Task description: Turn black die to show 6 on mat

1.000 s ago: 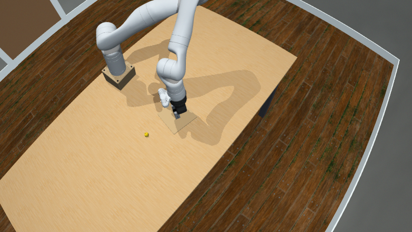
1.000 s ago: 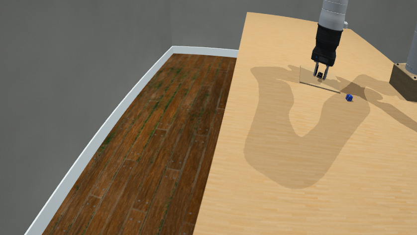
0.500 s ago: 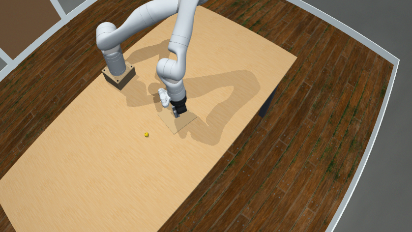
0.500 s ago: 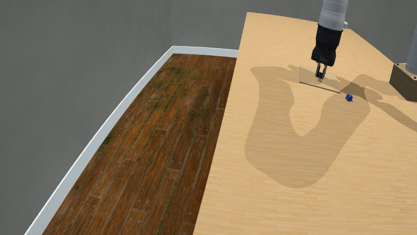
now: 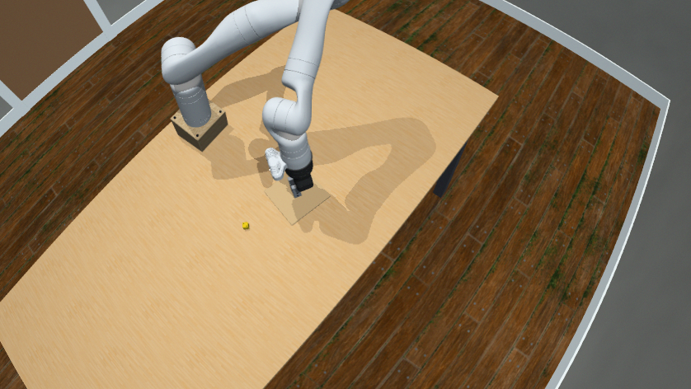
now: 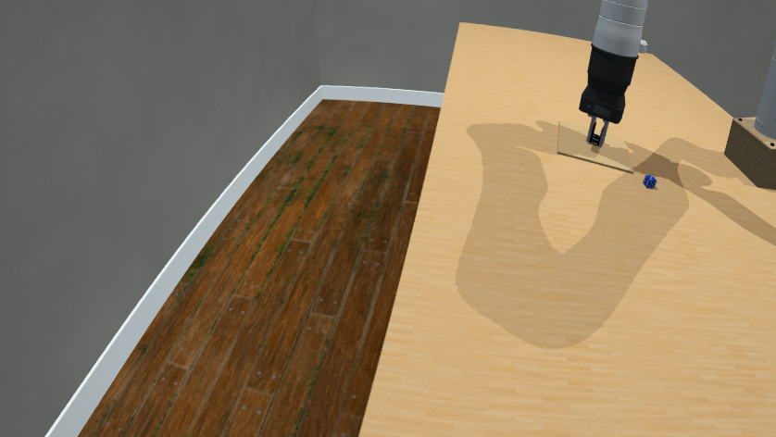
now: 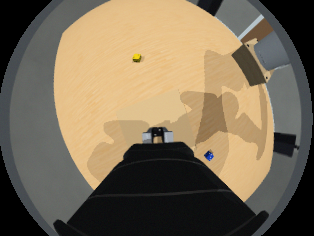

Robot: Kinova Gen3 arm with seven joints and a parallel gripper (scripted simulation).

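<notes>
My hand is 2 cm above the tan mat. From my hand the other things lie so: black die: 1 cm below; then blue die: 8 cm behind, 11 cm to the left, 2 cm below; then yellow die: 4 cm behind, 17 cm to the right, 2 cm below.
</notes>
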